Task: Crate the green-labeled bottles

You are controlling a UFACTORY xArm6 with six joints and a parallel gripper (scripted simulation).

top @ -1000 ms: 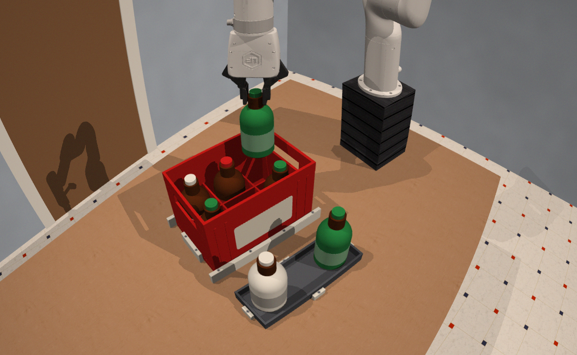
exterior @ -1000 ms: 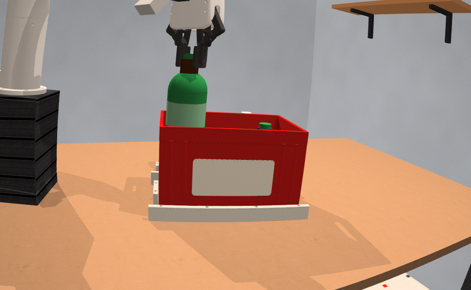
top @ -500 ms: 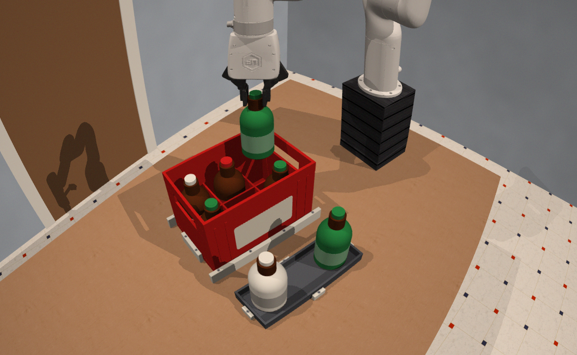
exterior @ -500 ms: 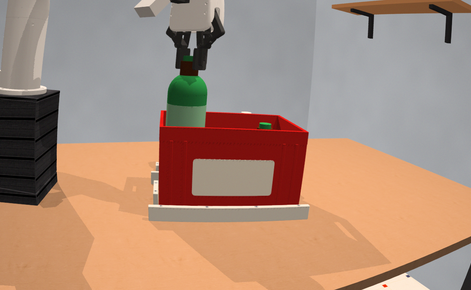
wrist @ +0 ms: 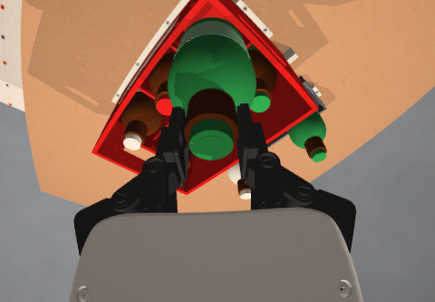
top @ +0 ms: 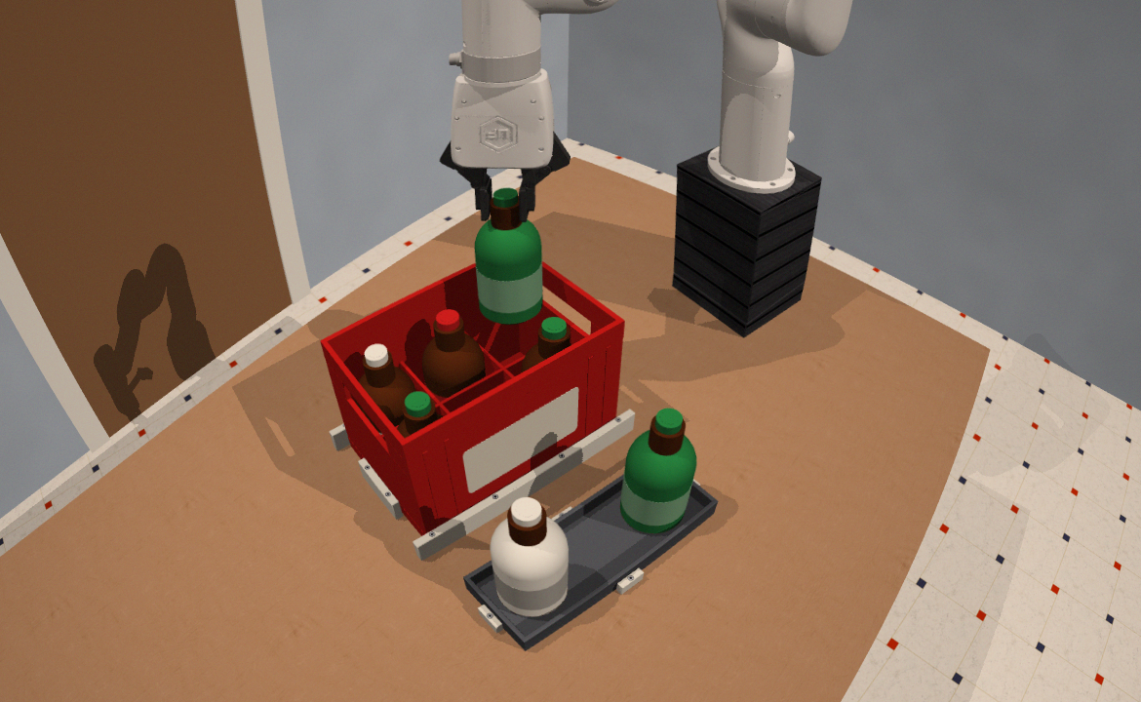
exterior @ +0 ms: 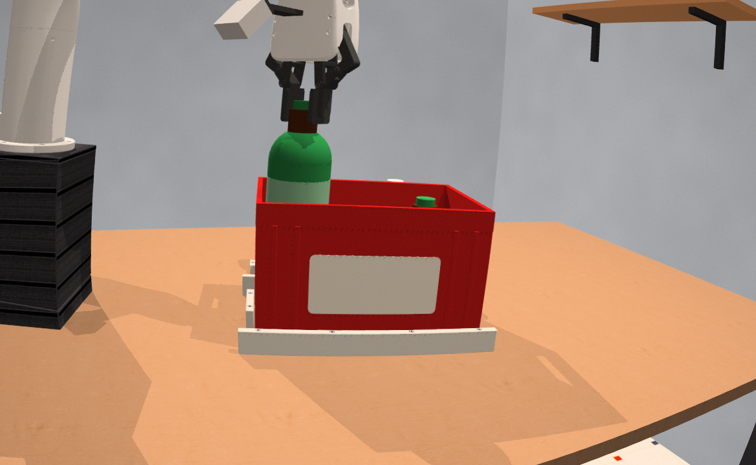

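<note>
My gripper is now 200 mm above the crate, 90 mm short of it and 30 mm to the right of it. From my hand the other things lie so: dark tray: 270 mm below, 240 mm to the left, 120 mm ahead; then green bottle: 250 mm to the left, 200 mm below, 40 mm ahead; then white-labeled bottle: 220 mm to the left, 200 mm below, 200 mm ahead.
</note>
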